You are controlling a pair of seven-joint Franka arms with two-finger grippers.
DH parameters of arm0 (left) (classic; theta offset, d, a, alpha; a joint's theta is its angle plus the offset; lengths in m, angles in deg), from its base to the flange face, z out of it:
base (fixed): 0 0 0 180
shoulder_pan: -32.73 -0.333 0 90
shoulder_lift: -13.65 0 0 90
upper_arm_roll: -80.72 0.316 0.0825 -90
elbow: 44.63 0 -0.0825 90
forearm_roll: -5.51 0.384 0 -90
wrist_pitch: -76.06 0 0.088 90
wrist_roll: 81.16 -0.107 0 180
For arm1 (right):
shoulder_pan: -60.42 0.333 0 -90
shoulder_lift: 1.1 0 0 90
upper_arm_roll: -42.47 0.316 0.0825 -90
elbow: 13.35 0 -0.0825 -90
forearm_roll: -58.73 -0.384 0 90
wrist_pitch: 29.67 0 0.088 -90
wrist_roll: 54.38 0.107 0 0
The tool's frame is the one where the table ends.
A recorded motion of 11 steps. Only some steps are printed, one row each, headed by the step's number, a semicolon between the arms.
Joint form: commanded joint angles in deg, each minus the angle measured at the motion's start. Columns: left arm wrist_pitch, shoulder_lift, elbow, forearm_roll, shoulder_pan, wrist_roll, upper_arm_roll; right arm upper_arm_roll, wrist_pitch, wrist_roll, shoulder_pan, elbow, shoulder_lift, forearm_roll.
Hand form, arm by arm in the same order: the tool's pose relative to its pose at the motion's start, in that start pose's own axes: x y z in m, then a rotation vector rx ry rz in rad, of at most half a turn. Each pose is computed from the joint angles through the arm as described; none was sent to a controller.
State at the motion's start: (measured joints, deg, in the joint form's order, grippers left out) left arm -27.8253 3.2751 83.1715 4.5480 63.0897 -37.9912 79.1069; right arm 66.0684 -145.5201 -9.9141 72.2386 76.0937 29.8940 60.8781
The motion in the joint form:
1: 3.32 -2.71 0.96 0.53 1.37 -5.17 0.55; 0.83 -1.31 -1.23 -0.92 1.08 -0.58 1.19
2: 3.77 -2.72 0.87 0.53 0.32 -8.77 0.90; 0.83 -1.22 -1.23 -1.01 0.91 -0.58 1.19
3: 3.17 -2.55 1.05 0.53 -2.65 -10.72 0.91; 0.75 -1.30 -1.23 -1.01 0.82 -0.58 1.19
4: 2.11 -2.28 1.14 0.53 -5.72 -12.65 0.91; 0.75 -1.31 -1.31 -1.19 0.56 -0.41 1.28
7: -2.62 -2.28 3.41 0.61 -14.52 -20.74 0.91; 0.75 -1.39 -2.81 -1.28 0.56 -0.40 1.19
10: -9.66 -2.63 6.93 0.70 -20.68 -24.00 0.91; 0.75 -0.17 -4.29 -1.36 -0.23 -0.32 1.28
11: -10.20 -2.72 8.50 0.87 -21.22 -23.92 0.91; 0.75 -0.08 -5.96 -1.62 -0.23 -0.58 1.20
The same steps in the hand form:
1: -0.0170 -0.0083 -0.0067 0.0267 -0.0133 0.1066; -0.0001 0.0027 -0.0017 0.0006 0.0225 -0.0301
2: -0.0099 -0.0167 -0.0070 0.0243 -0.0234 0.1463; 0.0009 0.0032 -0.0032 0.0017 0.0237 -0.0284
3: 0.0066 -0.0332 -0.0053 0.0107 -0.0280 0.1299; 0.0019 0.0035 -0.0040 0.0033 0.0262 -0.0271
4: 0.0238 -0.0502 -0.0039 -0.0075 -0.0257 0.1115; 0.0044 0.0047 -0.0047 0.0048 0.0282 -0.0255
7: 0.0647 -0.1060 0.0101 -0.0582 -0.0048 0.1025; 0.0052 0.0054 -0.0049 0.0066 0.0284 -0.0494
10: 0.0880 -0.1477 0.0289 -0.1011 0.0488 0.0520; 0.0066 0.0061 -0.0088 -0.0004 0.0229 -0.0736
11: 0.0861 -0.1522 0.0409 -0.0942 0.0334 0.0430; 0.0079 0.0082 -0.0120 0.0011 0.0256 -0.0983

